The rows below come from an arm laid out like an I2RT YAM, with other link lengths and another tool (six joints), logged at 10 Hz.
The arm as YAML. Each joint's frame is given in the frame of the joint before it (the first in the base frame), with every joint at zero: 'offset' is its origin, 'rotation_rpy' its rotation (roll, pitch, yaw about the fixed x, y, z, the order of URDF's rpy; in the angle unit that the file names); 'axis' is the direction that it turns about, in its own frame. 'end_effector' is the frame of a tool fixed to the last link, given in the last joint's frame.
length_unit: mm
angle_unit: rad
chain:
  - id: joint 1
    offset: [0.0, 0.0, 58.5]
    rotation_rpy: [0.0, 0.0, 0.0]
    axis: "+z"
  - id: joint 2
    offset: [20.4, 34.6, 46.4]
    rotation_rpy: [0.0, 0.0, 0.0]
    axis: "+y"
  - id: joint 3
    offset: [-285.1, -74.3, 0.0]
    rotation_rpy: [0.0, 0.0, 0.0]
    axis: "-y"
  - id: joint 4
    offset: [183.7, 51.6, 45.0]
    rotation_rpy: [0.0, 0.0, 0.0]
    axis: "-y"
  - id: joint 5
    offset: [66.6, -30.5, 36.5]
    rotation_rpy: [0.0, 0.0, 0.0]
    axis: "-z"
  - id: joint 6
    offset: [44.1, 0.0, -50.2]
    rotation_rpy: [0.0, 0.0, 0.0]
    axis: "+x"
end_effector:
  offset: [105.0, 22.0, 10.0]
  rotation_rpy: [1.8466, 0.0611, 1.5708]
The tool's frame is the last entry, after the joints.
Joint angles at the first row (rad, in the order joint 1, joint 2, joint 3, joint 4, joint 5, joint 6):
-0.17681 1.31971 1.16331 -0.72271 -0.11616 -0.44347
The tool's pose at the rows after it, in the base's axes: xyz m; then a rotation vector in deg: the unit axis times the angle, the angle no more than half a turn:
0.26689 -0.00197 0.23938 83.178 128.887 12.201
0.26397 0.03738 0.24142 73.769 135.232 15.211
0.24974 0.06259 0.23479 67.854 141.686 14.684
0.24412 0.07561 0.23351 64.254 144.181 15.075
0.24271 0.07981 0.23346 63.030 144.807 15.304
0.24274 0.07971 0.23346 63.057 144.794 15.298
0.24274 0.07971 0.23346 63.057 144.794 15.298
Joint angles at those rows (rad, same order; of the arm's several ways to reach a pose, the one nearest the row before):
-0.05361 1.31973 1.23504 -0.76963 -0.04560 -0.44348
0.09058 1.32008 1.24531 -0.77954 -0.05247 -0.44347
0.19436 1.32009 1.24534 -0.83220 -0.05131 -0.44347
0.24855 1.32010 1.24531 -0.84285 -0.05168 -0.44345
0.26610 1.32009 1.24533 -0.84326 -0.05130 -0.44344
0.26567 1.32009 1.24533 -0.84327 -0.05133 -0.44348
0.26567 1.32009 1.24533 -0.84327 -0.05133 -0.44348

